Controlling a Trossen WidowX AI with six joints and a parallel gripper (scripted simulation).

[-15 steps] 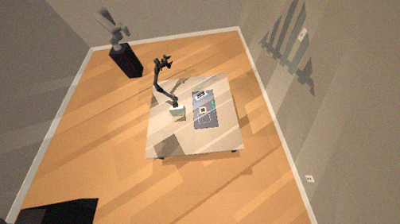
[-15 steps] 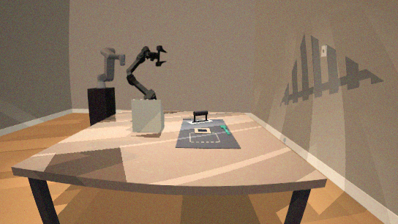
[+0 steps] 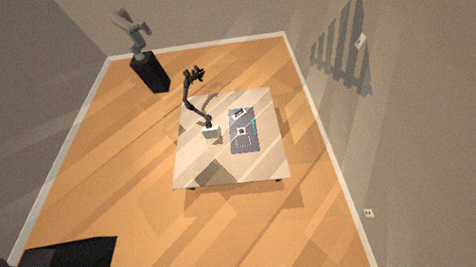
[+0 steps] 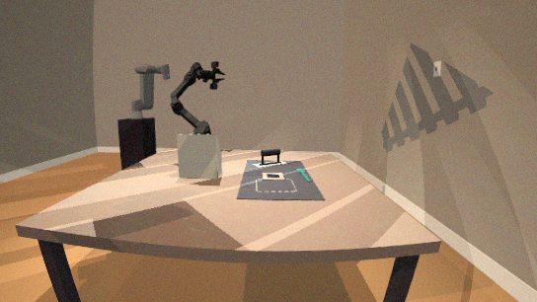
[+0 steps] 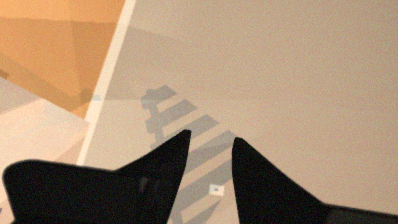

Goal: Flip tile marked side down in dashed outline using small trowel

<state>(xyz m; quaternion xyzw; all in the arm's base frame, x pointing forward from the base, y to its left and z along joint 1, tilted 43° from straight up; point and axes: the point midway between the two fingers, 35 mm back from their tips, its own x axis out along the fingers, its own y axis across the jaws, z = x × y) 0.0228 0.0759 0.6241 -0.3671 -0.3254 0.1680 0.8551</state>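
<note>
Right now the trowel is 310 mm ahead of my gripper tip, 280 mm to the right of it and 500 mm below it. From my gripper tip the other things lie so: small pale tile (340 mm ahead, 530 mm to the right, 530 mm below); dark mat (360 mm ahead, 490 mm to the right, 560 mm below); small green t-shaped piece (500 mm ahead, 470 mm to the right, 540 mm below).
</note>
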